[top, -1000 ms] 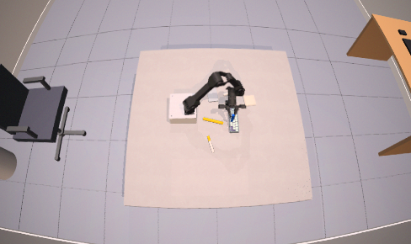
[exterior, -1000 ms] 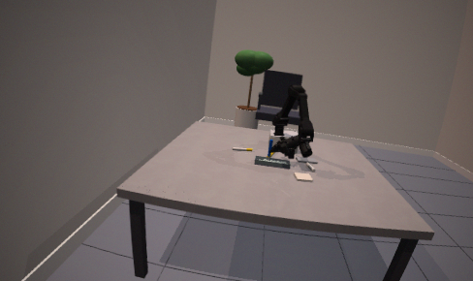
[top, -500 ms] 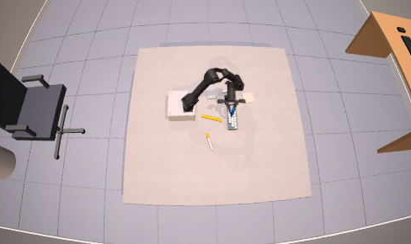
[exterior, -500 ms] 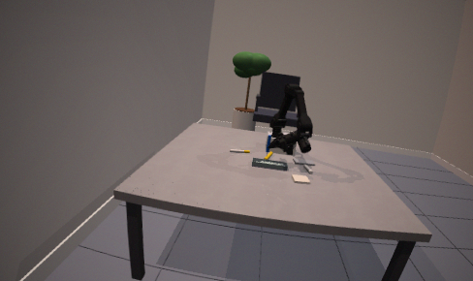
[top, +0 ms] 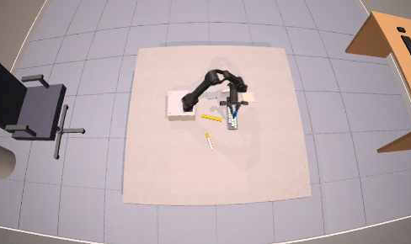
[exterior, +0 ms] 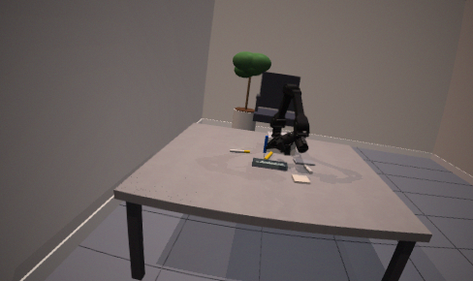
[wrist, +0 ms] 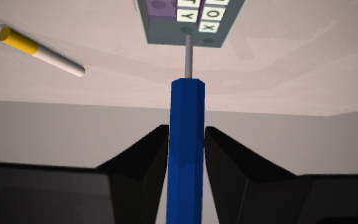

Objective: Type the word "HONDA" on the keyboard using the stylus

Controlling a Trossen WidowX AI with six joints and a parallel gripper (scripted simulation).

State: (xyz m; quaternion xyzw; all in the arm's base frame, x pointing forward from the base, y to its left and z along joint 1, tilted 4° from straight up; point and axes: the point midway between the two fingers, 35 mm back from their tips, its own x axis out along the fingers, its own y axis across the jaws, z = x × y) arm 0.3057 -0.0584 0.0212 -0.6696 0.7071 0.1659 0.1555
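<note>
Right now the yellow bar is 140 mm behind my gripper tip, 40 mm to the left of it and 90 mm below it. Round my gripper tip: yellow-and-white pen: 180 mm behind, 120 mm to the right, 90 mm below; grey stylus tip: 50 mm below; blue stylus: 10 mm below.
</note>
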